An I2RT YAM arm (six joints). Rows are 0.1 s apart.
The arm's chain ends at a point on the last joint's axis. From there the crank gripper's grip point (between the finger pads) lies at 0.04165 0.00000 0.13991 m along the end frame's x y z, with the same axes.
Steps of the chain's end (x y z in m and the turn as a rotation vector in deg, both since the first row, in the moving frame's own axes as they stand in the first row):
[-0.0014 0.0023 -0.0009 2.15 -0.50 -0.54]
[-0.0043 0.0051 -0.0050 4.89 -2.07 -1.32]
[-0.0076 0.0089 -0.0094 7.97 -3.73 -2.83]
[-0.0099 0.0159 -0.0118 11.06 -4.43 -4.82]
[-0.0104 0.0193 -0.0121 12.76 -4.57 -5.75]
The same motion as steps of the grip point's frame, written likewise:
[-0.0026 -0.0033 -0.0006 2.15 -0.50 -0.54]
[-0.0095 -0.0078 -0.0041 4.89 -2.07 -1.32]
[-0.0173 -0.0125 -0.0085 7.97 -3.73 -2.83]
[-0.0220 -0.0142 -0.0120 11.06 -4.43 -4.82]
[-0.0233 -0.0155 -0.0132 12.76 -4.57 -5.75]

